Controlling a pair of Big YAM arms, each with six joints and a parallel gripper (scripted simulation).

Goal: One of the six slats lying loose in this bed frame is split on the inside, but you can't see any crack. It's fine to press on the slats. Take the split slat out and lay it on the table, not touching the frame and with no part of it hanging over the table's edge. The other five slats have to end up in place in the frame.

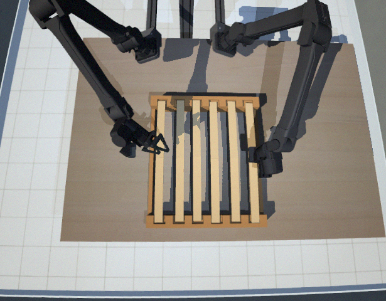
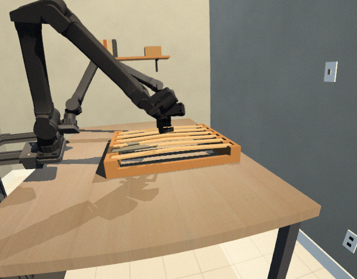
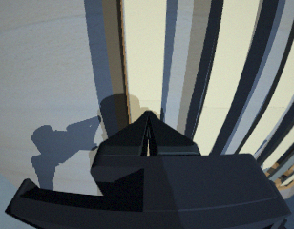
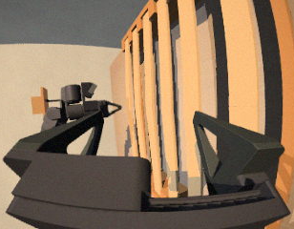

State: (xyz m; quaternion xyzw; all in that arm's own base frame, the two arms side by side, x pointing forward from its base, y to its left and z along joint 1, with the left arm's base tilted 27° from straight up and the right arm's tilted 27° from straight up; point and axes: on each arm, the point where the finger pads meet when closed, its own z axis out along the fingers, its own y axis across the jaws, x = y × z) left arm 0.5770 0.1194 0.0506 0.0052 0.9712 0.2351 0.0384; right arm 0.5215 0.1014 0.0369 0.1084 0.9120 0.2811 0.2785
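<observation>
The orange bed frame is 30 mm behind my left hand, 220 mm to the right of it and 80 mm below it.
The orange bed frame lies 3 cm ahead of my right hand, 20 cm to the left of it and 17 cm below it.
</observation>
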